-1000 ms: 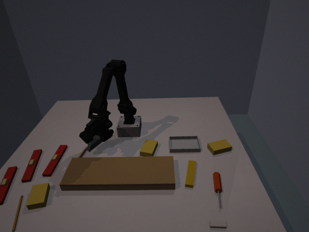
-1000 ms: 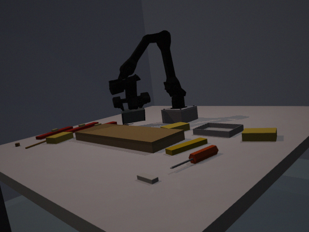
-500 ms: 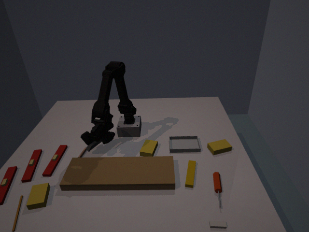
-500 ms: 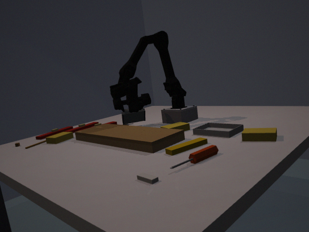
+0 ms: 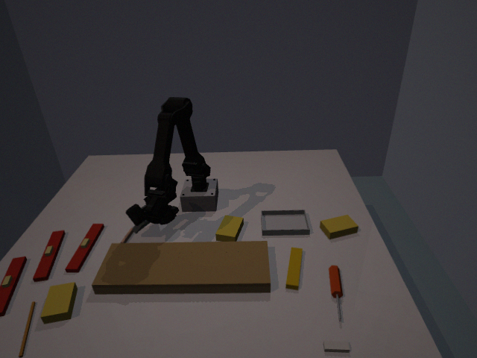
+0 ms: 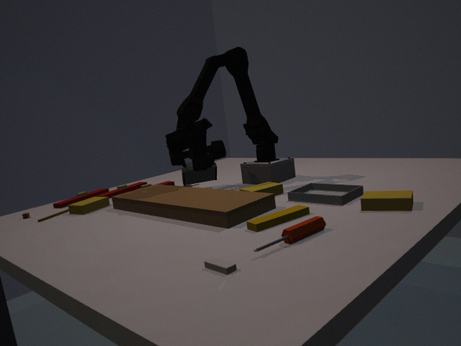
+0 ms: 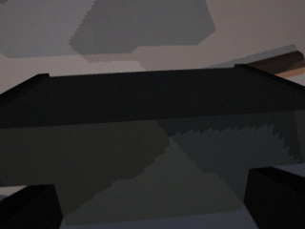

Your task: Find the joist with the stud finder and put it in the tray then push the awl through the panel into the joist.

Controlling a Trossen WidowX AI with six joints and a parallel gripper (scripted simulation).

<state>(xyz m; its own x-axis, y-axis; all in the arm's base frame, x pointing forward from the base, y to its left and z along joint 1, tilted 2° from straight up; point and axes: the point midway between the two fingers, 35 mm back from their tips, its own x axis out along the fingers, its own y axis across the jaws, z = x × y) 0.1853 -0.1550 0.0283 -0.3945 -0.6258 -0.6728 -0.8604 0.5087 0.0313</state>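
The awl is 20 mm ahead of my gripper tip, 50 mm to the right of it and 70 mm below it. From my gripper tip the other things lie so: thin stick (430 mm ahead, 210 mm to the right, 80 mm below); stud finder (10 mm behind, 10 mm to the left); grey tray (30 mm behind, 510 mm to the left, 60 mm below).
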